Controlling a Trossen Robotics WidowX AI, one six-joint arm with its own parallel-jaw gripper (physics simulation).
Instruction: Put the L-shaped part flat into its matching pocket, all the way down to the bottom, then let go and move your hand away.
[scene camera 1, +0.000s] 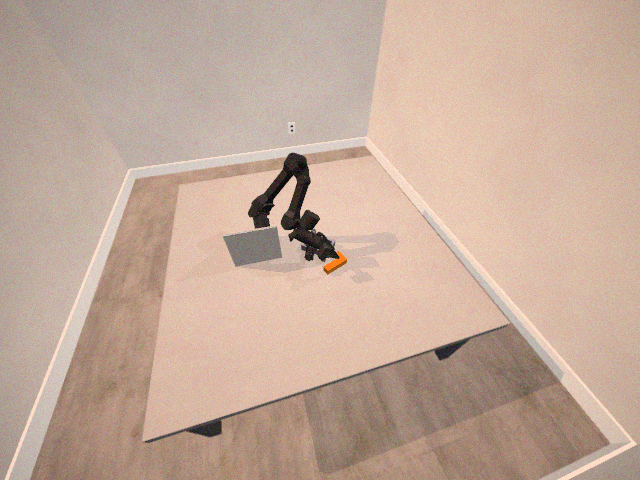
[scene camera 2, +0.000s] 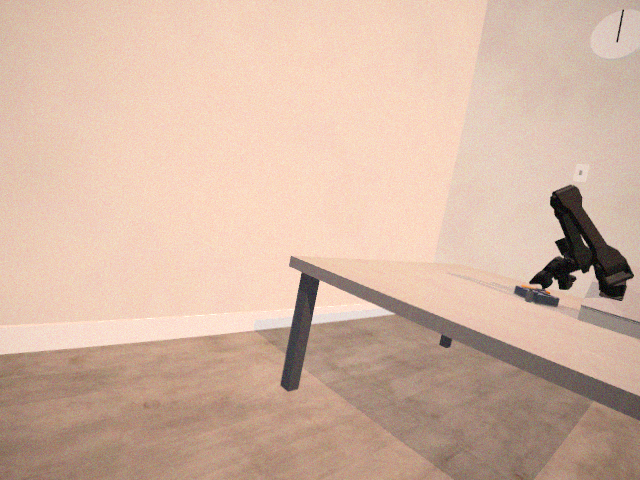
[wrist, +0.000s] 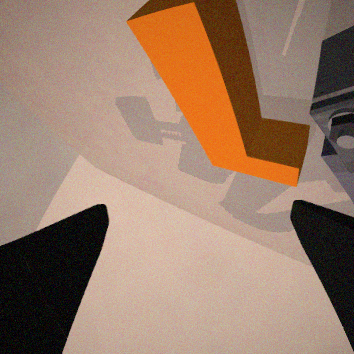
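Pixels of known places: gripper, fingertip midpoint: (scene camera 1: 336, 253) (scene camera 2: 534, 278) (wrist: 201, 212); arm's base, origin of the base link: (scene camera 1: 262, 229) (scene camera 2: 612, 291).
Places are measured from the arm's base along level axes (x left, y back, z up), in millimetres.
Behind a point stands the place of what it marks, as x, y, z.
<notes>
The orange L-shaped part (scene camera 1: 335, 265) @(-227, -277, -86) (wrist: 187, 75) @(-222, -257, -86) lies on the table, with its long arm toward the top of the wrist view and its short arm pointing right. My gripper (scene camera 1: 336, 256) @(-198, -291, -43) (wrist: 201, 212) @(-198, -291, -43) is open and empty, close to the part; in the wrist view the part shows ahead of and between the fingertips. In scene camera 2 small bits of orange show at a low dark blue-grey fixture (scene camera 2: 550, 299) @(-46, -181, -90), under the gripper. A dark fixture piece (wrist: 340, 70) @(-171, -237, -89) with a round hole stands right of the part. The matching pocket cannot be made out.
A grey panel (scene camera 1: 253, 246) @(-89, 50, -3) stands near the arm's base, left of the gripper. The fixture piece beside the short arm of the part is close to the right finger. The table (scene camera 1: 310, 330) @(-466, -97, -116) (scene camera 2: 403, 279) @(372, -548, -115) extends around them, and a wall outlet (scene camera 1: 291, 127) is behind.
</notes>
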